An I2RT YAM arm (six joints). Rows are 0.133 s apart.
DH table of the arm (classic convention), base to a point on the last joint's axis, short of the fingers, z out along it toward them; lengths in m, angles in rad. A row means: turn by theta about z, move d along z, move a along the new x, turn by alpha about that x. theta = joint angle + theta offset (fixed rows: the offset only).
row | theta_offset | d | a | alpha
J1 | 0 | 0.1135 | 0.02 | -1.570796
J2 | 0 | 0 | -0.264 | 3.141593
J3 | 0.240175 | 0 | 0.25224 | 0
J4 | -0.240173 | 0 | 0.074 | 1.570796
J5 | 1.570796 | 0 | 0 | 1.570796
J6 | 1.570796 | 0.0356 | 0 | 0
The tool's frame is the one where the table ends.
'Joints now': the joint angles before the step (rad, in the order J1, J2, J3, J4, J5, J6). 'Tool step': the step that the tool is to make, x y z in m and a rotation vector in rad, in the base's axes. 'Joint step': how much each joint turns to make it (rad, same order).
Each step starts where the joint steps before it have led.
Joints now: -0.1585, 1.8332, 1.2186, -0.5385, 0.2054, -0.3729
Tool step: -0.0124, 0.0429, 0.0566, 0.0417, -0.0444, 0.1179
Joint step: 0.1111, -0.1349, 0.0642, -0.1617, -0.0446, 0.0135
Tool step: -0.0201, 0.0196, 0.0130, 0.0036, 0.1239, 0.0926
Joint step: 0.0549, -0.0430, 0.0246, -0.1862, -0.0156, -0.0348
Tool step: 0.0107, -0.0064, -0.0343, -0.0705, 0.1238, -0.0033
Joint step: -0.0124, 0.1064, -0.0033, -0.0092, 0.0651, -0.0283
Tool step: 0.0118, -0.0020, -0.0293, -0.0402, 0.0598, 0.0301
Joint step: -0.0022, 0.0914, -0.0025, 0.0435, 0.0336, -0.0405
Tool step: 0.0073, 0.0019, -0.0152, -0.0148, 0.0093, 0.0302
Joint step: 0.0065, 0.0460, -0.0027, 0.0460, 0.0107, -0.0267
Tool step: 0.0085, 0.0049, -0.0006, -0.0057, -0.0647, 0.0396
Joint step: 0.0134, 0.0057, -0.0013, 0.0787, 0.0008, -0.0278
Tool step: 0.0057, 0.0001, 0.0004, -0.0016, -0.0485, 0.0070
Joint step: 0.0001, 0.0029, -0.0004, 0.0536, 0.0004, -0.0075
